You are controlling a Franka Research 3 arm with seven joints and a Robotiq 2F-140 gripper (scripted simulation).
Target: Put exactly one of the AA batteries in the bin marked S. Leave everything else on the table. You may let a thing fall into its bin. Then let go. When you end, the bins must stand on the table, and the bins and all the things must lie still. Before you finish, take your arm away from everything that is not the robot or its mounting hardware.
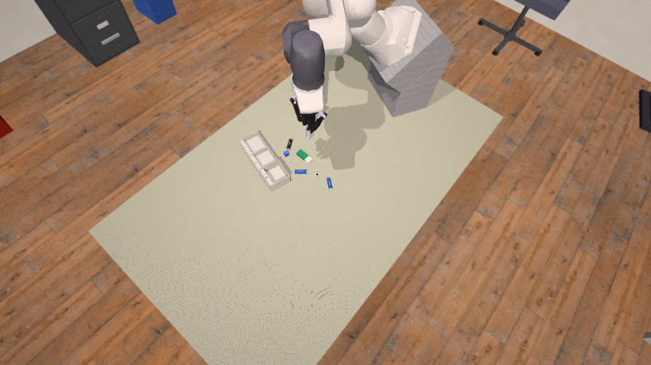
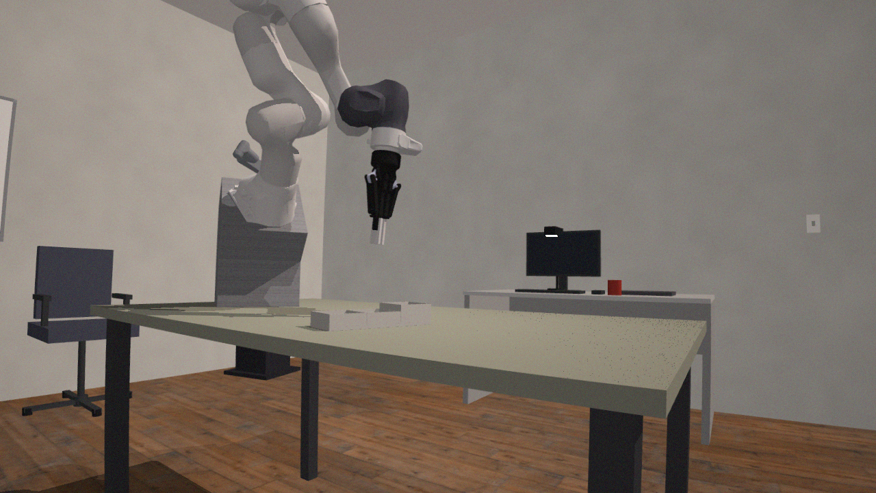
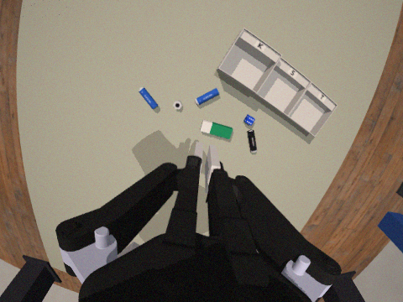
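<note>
Now: hand 7 cm short of the bin tray, 15 cm to the left of it and 20 cm above it. From my hand the other things lie so: black AA battery: 5 cm behind, 11 cm to the right, 21 cm below; white ring: 3 cm ahead, 5 cm to the left, 22 cm below; blue die: 10 cm to the right, 21 cm below.
</note>
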